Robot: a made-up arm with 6 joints. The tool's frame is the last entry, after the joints.
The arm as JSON. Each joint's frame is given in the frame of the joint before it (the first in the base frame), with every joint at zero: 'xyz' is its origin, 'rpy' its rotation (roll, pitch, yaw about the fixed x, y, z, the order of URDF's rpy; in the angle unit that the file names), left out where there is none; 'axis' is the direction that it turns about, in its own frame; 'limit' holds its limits. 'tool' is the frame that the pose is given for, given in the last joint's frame.
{
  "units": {
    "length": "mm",
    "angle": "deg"
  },
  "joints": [
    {
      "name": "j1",
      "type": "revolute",
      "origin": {
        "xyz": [
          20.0,
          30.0,
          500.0
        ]
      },
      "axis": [
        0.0,
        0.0,
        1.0
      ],
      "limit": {
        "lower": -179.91,
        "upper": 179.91
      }
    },
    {
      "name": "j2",
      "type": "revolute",
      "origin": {
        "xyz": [
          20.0,
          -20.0,
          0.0
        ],
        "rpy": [
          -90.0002,
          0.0,
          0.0
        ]
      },
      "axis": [
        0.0,
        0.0,
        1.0
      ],
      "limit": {
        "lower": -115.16,
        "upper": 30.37
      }
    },
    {
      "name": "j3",
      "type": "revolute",
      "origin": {
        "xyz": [
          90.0,
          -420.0,
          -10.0
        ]
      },
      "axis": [
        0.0,
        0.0,
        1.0
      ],
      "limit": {
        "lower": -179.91,
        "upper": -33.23
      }
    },
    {
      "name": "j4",
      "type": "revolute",
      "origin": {
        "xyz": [
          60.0,
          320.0,
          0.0
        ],
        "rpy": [
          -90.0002,
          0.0,
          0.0
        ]
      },
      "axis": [
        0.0,
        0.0,
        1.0
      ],
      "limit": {
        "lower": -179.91,
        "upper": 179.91
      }
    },
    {
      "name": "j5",
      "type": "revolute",
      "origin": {
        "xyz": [
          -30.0,
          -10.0,
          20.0
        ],
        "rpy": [
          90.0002,
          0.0,
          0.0
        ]
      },
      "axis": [
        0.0,
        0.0,
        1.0
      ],
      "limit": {
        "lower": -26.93,
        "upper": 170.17
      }
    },
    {
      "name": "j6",
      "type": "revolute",
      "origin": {
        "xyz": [
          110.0,
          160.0,
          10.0
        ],
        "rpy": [
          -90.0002,
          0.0,
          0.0
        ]
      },
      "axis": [
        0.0,
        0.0,
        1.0
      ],
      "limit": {
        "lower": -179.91,
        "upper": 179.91
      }
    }
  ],
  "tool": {
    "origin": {
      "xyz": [
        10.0,
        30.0,
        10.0
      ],
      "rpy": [
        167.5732,
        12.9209,
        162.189
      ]
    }
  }
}
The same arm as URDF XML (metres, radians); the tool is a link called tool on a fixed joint. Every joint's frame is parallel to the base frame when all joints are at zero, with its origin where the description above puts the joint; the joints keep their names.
<robot name="arm">
<link name="base"/>
<link name="link1"/>
<link name="link2"/>
<link name="link3"/>
<link name="link4"/>
<link name="link5"/>
<link name="link6"/>
<link name="tool"/>
<joint name="j1" type="revolute"><parent link="base"/><child link="link1"/><origin xyz="0.02 0.03 0.5" rpy="0 0 0"/><axis xyz="0 0 1"/><limit lower="-3.14" upper="3.14"/></joint>
<joint name="j2" type="revolute"><parent link="link1"/><child link="link2"/><origin xyz="0.02 -0.02 0" rpy="0 0 0"/><axis xyz="0 1 0"/><limit lower="-2.0099" upper="0.5301"/></joint>
<joint name="j3" type="revolute"><parent link="link2"/><child link="link3"/><origin xyz="0.09 -0.01 0.42" rpy="0 0 0"/><axis xyz="0 1 0"/><limit lower="-3.14" upper="-0.58"/></joint>
<joint name="j4" type="revolute"><parent link="link3"/><child link="link4"/><origin xyz="0.06 0 -0.32" rpy="0 0 0"/><axis xyz="0 0 -1"/><limit lower="-3.14" upper="3.14"/></joint>
<joint name="j5" type="revolute"><parent link="link4"/><child link="link5"/><origin xyz="-0.03 0.01 -0.02" rpy="0 0 0"/><axis xyz="0 1 0"/><limit lower="-0.47" upper="2.97"/></joint>
<joint name="j6" type="revolute"><parent link="link5"/><child link="link6"/><origin xyz="0.11 0.01 -0.16" rpy="0 0 0"/><axis xyz="0 0 -1"/><limit lower="-3.14" upper="3.14"/></joint>
<joint name="tool_joint" type="fixed"><parent link="link6"/><child link="tool"/><origin xyz="0.01 -0.03 -0.01" rpy="-0.2169 -0.2255 -2.8307"/></joint>
</robot>

